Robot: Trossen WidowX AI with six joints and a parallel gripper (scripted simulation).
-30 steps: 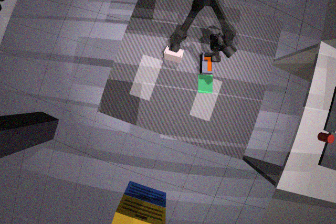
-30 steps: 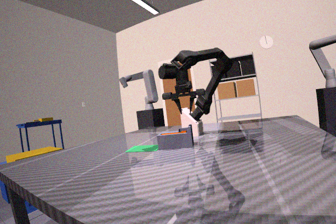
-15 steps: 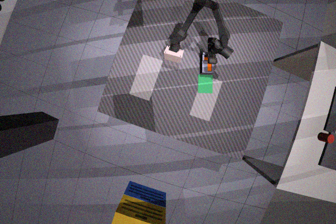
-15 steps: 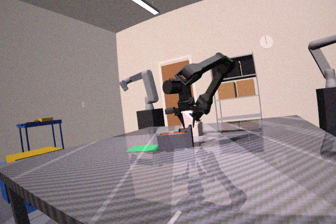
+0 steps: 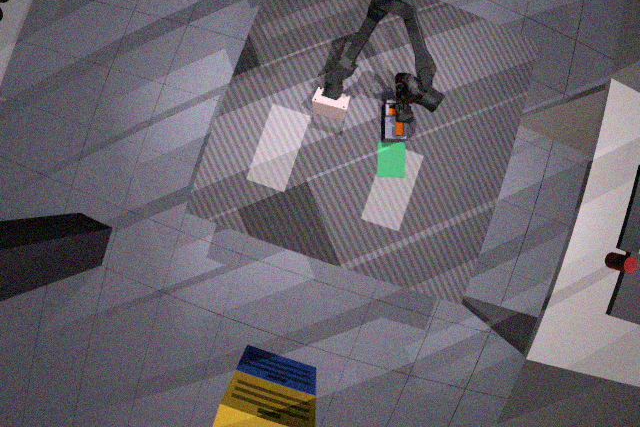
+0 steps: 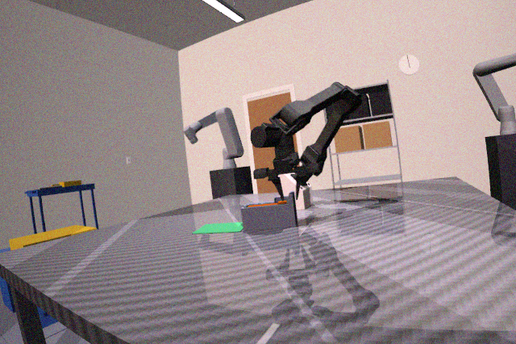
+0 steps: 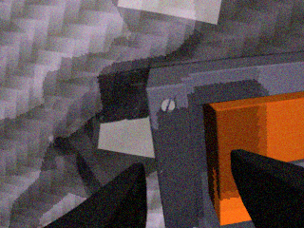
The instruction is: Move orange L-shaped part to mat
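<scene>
Right now the orange L-shaped part is 50 mm to the right of my gripper tip, 20 mm below it and 10 mm ahead of it. Round my gripper tip: green mat: 210 mm to the right, 80 mm below, 70 mm ahead.
</scene>
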